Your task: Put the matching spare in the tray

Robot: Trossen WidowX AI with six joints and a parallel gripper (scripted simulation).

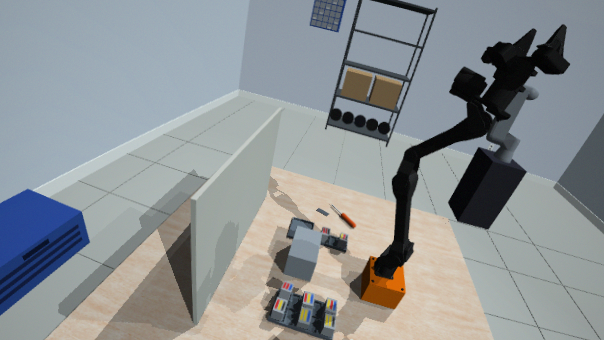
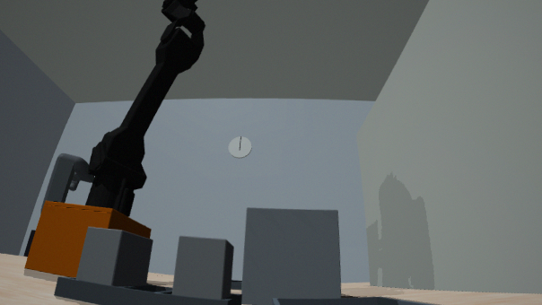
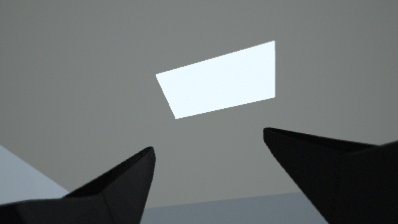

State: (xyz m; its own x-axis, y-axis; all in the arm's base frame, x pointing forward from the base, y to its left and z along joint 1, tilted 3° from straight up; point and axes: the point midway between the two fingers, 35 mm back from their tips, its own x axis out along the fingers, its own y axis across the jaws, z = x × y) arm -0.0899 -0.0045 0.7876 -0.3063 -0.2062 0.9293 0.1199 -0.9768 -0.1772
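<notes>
Right now my gripper tip is 880 mm above the grey spare block, 250 mm short of it and 190 mm to the right of it. Round my gripper tip: tall partition 690 mm below, 620 mm ahead, 50 mm to the right; then tan box 890 mm below, 340 mm ahead, 320 mm to the left; then grey mounted unit 870 mm below, 380 mm ahead, 40 mm to the right.
</notes>
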